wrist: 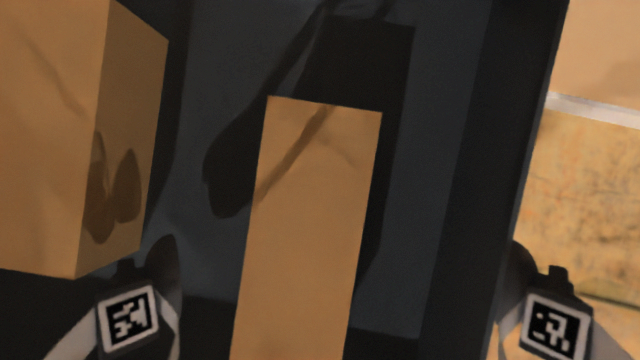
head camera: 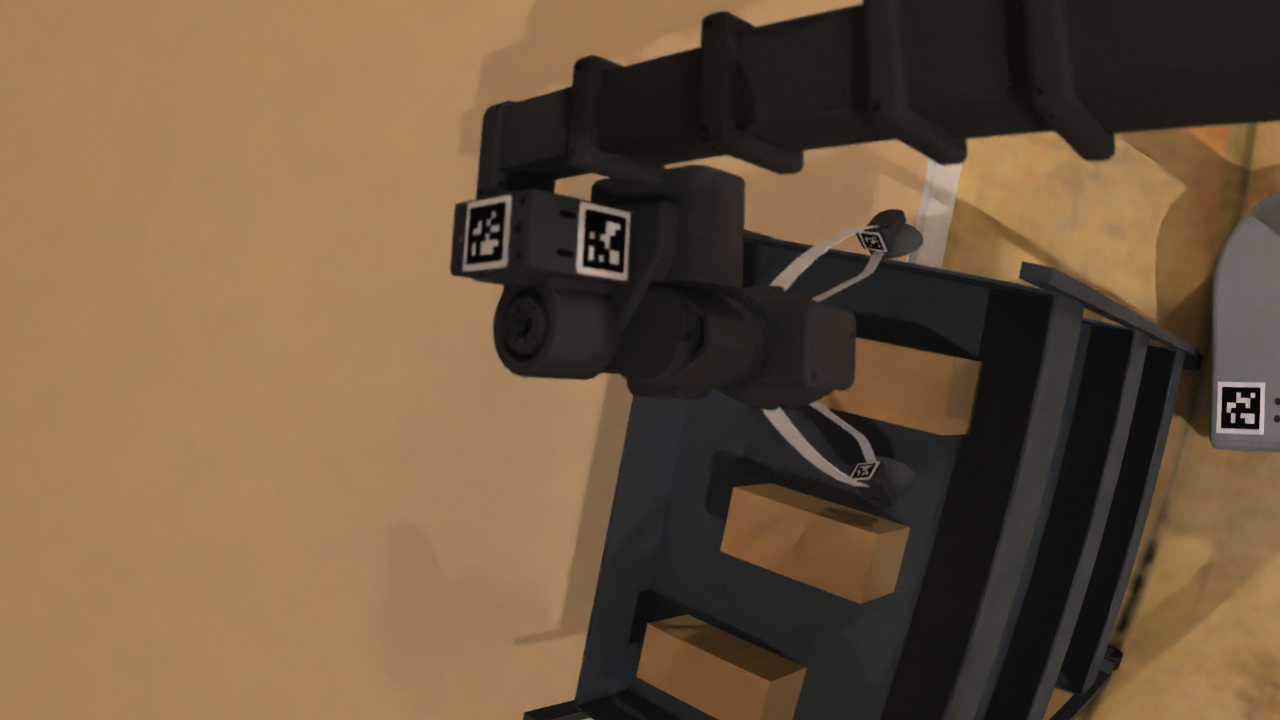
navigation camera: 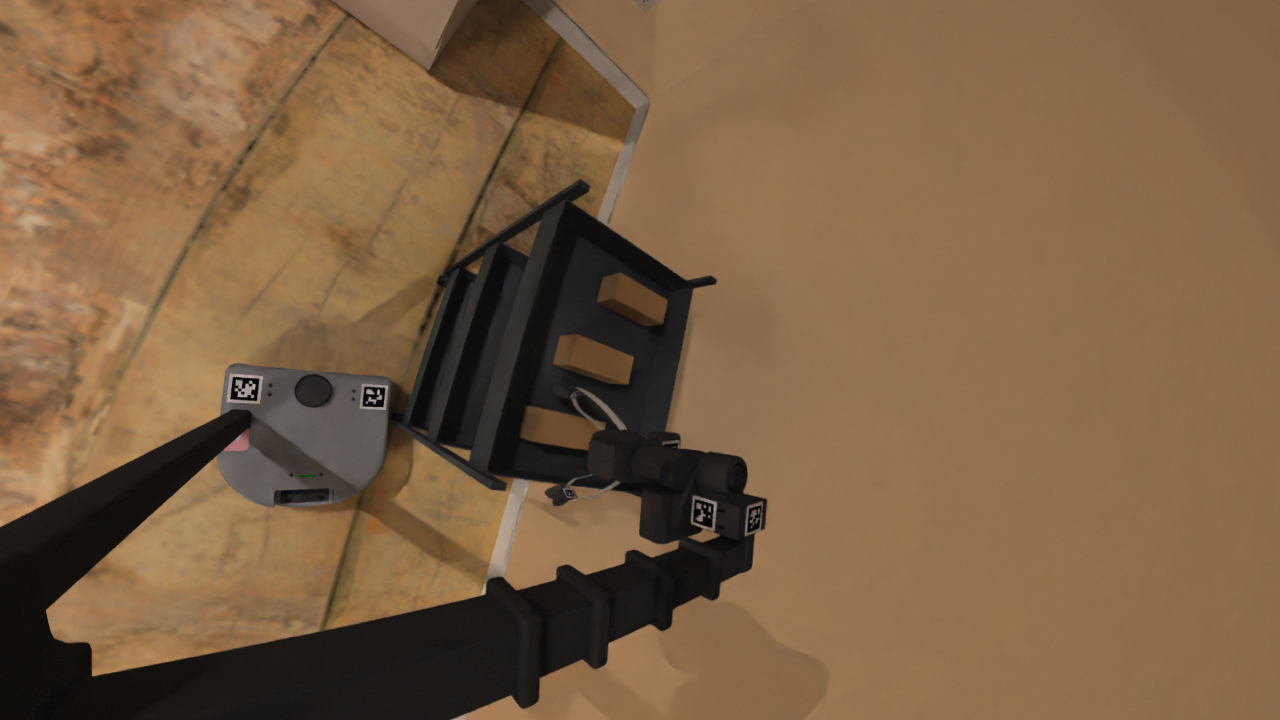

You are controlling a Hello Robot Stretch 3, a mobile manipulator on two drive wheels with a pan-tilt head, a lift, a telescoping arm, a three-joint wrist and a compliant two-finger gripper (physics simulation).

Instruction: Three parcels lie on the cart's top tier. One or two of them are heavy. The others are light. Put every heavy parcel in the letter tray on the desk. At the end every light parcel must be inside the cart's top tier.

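Frame: origin at the robot's base, x ahead, y left, z up, level; centimetres.
Seen in the pictures: gripper, fingertip midpoint: (head camera: 902,358) (navigation camera: 555,439); robot's base, link origin: (navigation camera: 314,389).
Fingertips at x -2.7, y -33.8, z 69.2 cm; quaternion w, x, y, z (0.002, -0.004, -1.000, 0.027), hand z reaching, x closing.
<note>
Pixels of each thing's top centre, then the offset from my fingertips to it.
- end parcel, top centre: (head camera: 867,378) (navigation camera: 572,431) dx +1.5, dy -1.6, dz +2.2 cm
- middle parcel, top centre: (head camera: 795,543) (navigation camera: 603,360) dx +13.6, dy -6.9, dz +2.2 cm
- far parcel, top centre: (head camera: 699,679) (navigation camera: 642,299) dx +26.1, dy -14.9, dz +2.2 cm
Three brown box-shaped parcels lie apart in a row inside the dark cart's top tier (head camera: 666,501) (navigation camera: 528,331) (wrist: 465,150). The end parcel (head camera: 926,385) (navigation camera: 559,429) (wrist: 305,225) is nearest my arm and partly hidden by my wrist in the head view. The middle parcel (head camera: 805,541) (navigation camera: 595,360) (wrist: 45,150) is beside it. The far parcel (head camera: 716,667) (navigation camera: 633,300) is at the other end. My gripper (head camera: 893,358) (navigation camera: 562,442) (wrist: 335,264) is open above the end parcel, one finger on the middle parcel's side, the other over the tier's end rim. The letter tray and desk do not show.
The cart's lower tiers (head camera: 1096,501) (navigation camera: 456,358) lie below the top one. My grey base (head camera: 1253,331) (navigation camera: 304,438) stands beside the cart. My telescoping arm (head camera: 805,85) (navigation camera: 590,608) passes the cart's end. A tan wall (head camera: 223,358) (navigation camera: 984,358) is behind the cart.
</note>
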